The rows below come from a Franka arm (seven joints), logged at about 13 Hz.
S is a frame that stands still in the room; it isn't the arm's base.
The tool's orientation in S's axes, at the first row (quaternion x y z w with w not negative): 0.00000, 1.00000, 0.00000, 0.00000
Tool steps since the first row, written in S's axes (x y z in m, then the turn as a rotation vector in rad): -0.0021, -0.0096, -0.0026, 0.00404, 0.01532, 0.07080; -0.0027, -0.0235, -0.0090, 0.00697, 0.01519, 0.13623; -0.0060, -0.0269, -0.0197, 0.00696, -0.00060, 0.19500; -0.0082, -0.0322, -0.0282, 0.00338, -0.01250, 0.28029
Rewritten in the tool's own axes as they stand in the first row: 0.0021, -0.0096, 0.0026, -0.00404, 0.01532, -0.07080; 0.0027, -0.0235, 0.0090, -0.00697, 0.01519, -0.13623; 0.0060, -0.0269, 0.0197, -0.00696, -0.00060, -0.19500; 0.0082, -0.0322, 0.0282, -0.00338, -0.01250, -0.28029
